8 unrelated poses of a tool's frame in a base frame.
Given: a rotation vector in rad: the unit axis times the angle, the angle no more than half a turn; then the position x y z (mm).
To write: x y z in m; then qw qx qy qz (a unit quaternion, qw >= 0). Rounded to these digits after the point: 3 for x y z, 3 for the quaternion.
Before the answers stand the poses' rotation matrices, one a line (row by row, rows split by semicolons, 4 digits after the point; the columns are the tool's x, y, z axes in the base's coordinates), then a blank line. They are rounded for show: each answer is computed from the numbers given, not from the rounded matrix.
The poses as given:
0.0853 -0.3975 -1.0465 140 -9 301
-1.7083 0.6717 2.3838 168 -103 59
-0.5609 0.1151 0.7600 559 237 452
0.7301 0.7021 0.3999 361 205 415
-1.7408 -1.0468 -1.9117 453 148 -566
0.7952 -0.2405 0.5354 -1 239 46
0.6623 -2.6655 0.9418 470 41 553
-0.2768 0.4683 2.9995 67 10 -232
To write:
0.4365 0.8249 -0.3592; -0.8553 0.5043 0.1186; 0.2790 0.2555 0.9257
-0.3492 -0.3574 -0.8662; -0.1474 -0.8919 0.4275; -0.9254 0.2770 0.2588
0.7262 -0.6803 -0.0990; 0.6205 0.5866 0.5205; -0.2960 -0.4395 0.8481
0.7046 -0.0935 0.7034; 0.5574 0.6864 -0.4671; -0.4392 0.7212 0.5357
-0.1836 0.6904 0.6997; 0.2176 -0.6656 0.7139; 0.9586 0.2833 -0.0281
0.8413 -0.5405 -0.0071; 0.3643 0.5767 -0.7312; 0.3993 0.6126 0.6821
-0.8692 -0.4894 -0.0706; -0.3364 0.6900 -0.6409; 0.3624 -0.5334 -0.7643
-0.9792 -0.1194 -0.1640; 0.0637 -0.9486 0.3101; -0.1926 0.2932 0.9365

0.140 -0.009 0.301 0.847 0.040 -0.188 -0.496
0.168 -0.103 0.059 0.066 -0.567 0.223 0.791
0.559 0.237 0.452 0.889 -0.270 0.055 0.366
0.361 0.205 0.415 0.855 0.347 0.334 0.190
0.453 0.148 -0.566 0.175 -0.614 -0.369 -0.675
-0.001 0.239 0.046 0.880 0.382 -0.115 0.257
0.470 0.041 0.553 0.119 0.226 -0.912 0.322
0.067 0.010 -0.232 0.047 -0.091 0.153 0.983

